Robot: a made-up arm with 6 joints.
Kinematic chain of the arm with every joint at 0, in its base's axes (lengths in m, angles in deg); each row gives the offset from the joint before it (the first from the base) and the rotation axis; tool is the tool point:
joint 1: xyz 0 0 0.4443 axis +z
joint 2: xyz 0.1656 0 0 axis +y
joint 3: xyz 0 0 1.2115 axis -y
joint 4: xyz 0 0 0.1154 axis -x
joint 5: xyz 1.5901 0 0 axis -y
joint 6: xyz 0.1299 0 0 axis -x
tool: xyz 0 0 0
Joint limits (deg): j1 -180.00..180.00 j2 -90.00..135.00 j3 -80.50..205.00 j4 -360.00..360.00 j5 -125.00..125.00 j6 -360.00..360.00
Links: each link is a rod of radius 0.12 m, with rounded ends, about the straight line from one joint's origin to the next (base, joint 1, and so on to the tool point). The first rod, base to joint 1, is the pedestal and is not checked.
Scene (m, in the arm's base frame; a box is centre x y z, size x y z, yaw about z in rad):
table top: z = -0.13
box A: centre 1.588 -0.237 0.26 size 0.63 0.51 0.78 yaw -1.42
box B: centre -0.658 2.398 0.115 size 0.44 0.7 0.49 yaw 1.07
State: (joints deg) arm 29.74 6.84 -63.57 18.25 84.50 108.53
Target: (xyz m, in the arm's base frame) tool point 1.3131 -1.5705 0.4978
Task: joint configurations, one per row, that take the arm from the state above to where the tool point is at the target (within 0.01 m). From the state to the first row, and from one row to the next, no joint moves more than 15 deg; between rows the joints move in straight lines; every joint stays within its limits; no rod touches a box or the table.
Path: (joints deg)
1: 16.86 -1.34 -66.96 21.82 86.85 112.53
2: 3.97 -9.52 -70.34 25.39 89.20 116.54
3: -8.91 -17.70 -73.73 28.96 91.55 120.54
4: -21.80 -25.88 -77.11 32.53 93.89 124.55
5: -34.68 -34.06 -80.50 36.10 96.24 128.55
6: -37.92 -21.39 -67.81 31.37 92.79 124.55
7: -41.16 -8.71 -55.12 26.64 89.34 120.54
8: -44.39 3.96 -42.43 21.91 85.88 116.54
9: -47.63 16.63 -29.73 17.18 82.43 112.53
10: -50.87 29.31 -17.04 12.46 78.98 108.53

